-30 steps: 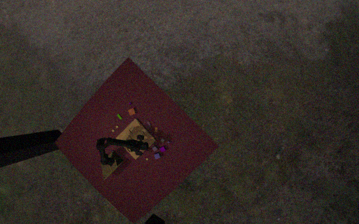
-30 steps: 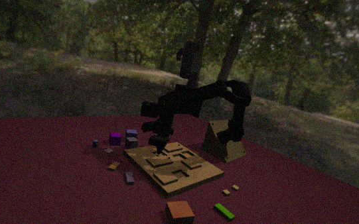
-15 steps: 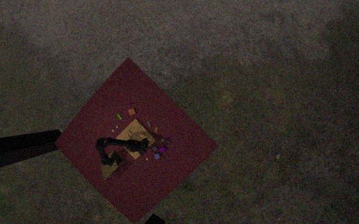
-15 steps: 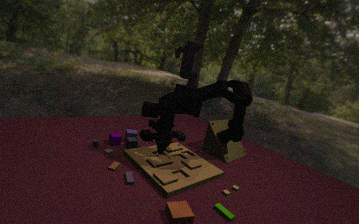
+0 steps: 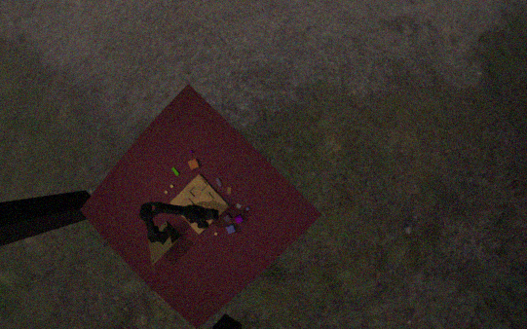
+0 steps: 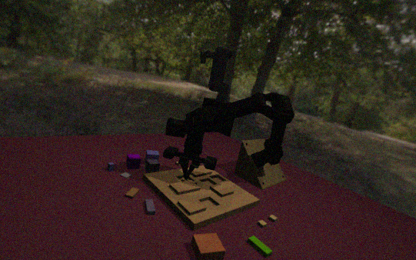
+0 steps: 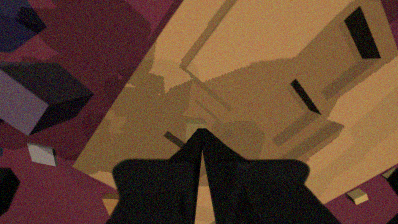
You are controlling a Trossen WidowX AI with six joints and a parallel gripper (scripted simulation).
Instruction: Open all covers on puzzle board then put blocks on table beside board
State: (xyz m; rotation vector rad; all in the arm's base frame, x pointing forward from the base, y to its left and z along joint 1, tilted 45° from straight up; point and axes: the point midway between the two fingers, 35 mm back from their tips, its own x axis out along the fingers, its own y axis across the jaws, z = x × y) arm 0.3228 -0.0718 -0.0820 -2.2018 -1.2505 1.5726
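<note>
My gripper tip is now 14 cm to the left of the dark block and 5 cm short of it. From my gripper tip the other things lie so: magenta cube: 20 cm to the right, 9 cm ahead; then flat orange tile: 20 cm ahead, 3 cm to the right, 2 cm below; then grey bar: 20 cm ahead, 6 cm to the left, 1 cm below.
</note>
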